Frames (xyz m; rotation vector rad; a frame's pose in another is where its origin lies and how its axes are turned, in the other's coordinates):
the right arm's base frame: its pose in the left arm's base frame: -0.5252 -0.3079 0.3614 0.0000 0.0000 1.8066
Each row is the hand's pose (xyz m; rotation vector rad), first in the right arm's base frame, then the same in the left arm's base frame.
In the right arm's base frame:
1: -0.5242 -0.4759 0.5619 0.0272 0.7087 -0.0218
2: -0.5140 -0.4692 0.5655 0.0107 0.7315 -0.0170
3: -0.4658 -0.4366 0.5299 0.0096 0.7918 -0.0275
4: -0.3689 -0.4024 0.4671 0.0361 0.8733 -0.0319
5: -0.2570 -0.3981 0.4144 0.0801 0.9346 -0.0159
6: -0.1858 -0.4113 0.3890 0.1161 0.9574 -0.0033
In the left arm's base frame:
1: 0.0600 -0.7064 0.9233 -0.6154 0.5246 1.6998
2: 0.0511 -0.6981 0.9269 -0.6478 0.5261 1.6990
3: 0.0081 -0.6588 0.8913 -0.7007 0.5662 1.6731
4: -0.0478 -0.5726 0.8285 -0.7532 0.6459 1.6455
5: -0.0781 -0.4648 0.7758 -0.7780 0.7291 1.6413
6: -0.0819 -0.3925 0.7504 -0.7741 0.7784 1.6449

